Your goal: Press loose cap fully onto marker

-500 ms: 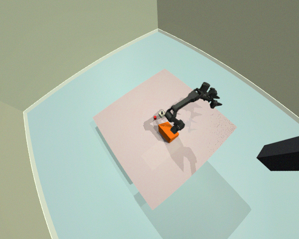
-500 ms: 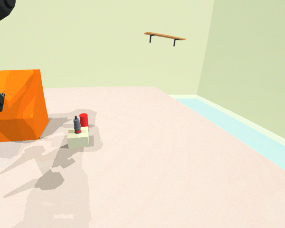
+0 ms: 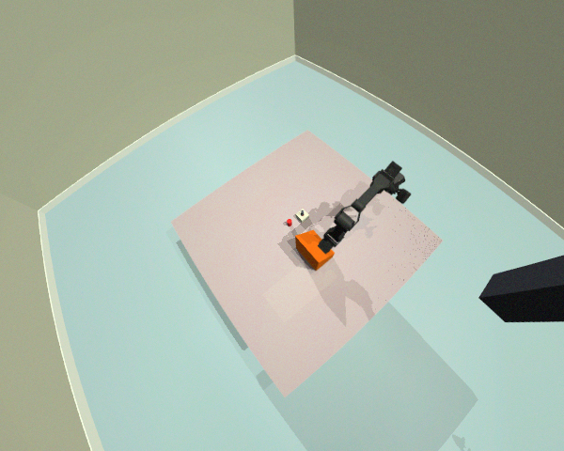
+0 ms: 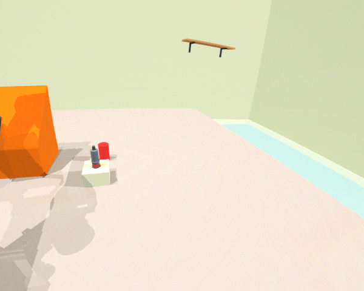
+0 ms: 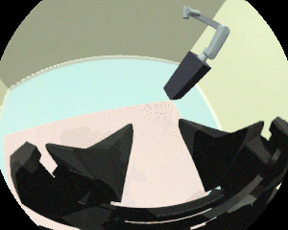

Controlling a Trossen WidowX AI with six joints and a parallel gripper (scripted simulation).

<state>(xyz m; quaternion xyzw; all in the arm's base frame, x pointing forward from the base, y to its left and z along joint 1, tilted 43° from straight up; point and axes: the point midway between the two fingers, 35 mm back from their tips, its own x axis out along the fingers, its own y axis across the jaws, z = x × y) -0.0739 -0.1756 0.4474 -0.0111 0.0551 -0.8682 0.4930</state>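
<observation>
Right now my gripper tip is 380 mm short of the red cap, 460 mm to the right of it and 270 mm above it. Also, from my gripper tip: pale holder block 360 mm ahead, 370 mm to the left, 280 mm below.
</observation>
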